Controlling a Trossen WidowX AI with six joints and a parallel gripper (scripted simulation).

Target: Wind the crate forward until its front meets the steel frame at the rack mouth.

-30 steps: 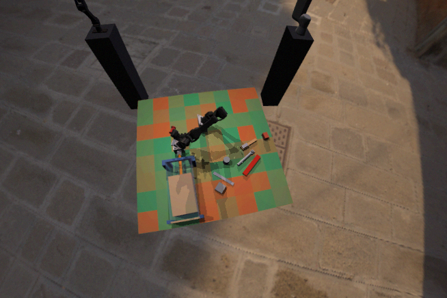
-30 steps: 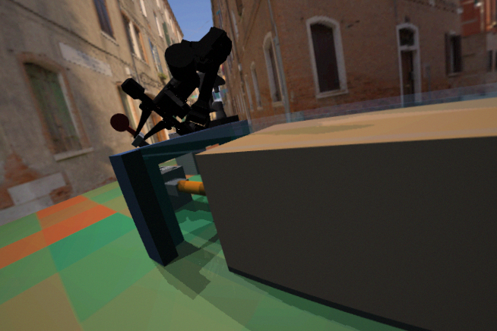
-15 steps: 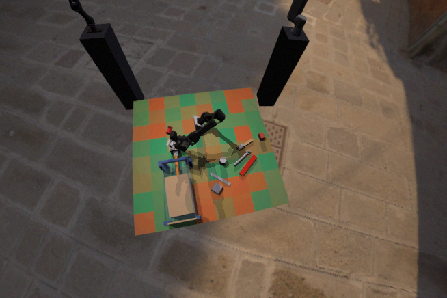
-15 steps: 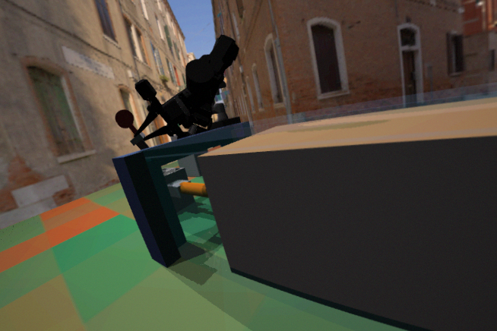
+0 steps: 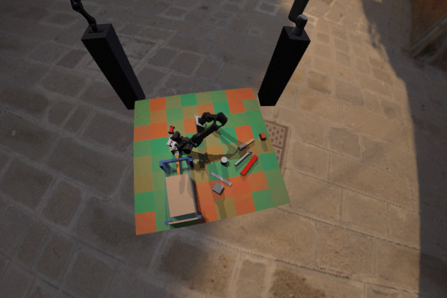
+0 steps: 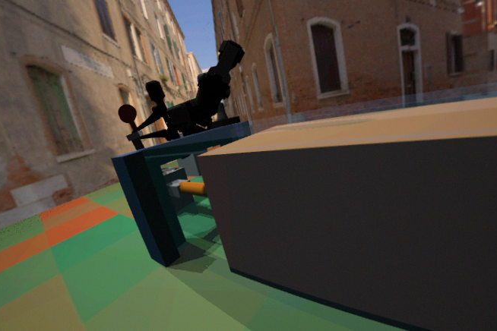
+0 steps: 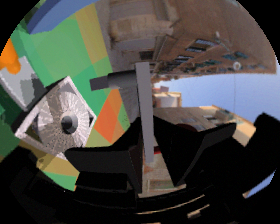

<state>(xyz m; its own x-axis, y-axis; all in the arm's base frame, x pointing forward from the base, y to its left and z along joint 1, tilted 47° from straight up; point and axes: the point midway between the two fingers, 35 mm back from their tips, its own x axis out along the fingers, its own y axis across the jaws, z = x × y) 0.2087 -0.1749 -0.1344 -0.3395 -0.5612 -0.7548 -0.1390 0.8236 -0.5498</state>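
Now: gripper tip 50 mm past the red knob, 20 mm to the right of it and 40 mm below it. Also, from my gripper tip: grey winch: 10 mm to the left, 150 mm below; grey winch handle: 10 mm behind, 10 mm to the left, 10 mm above; round puck: 170 mm ahead, 430 mm to the left, 150 mm below.
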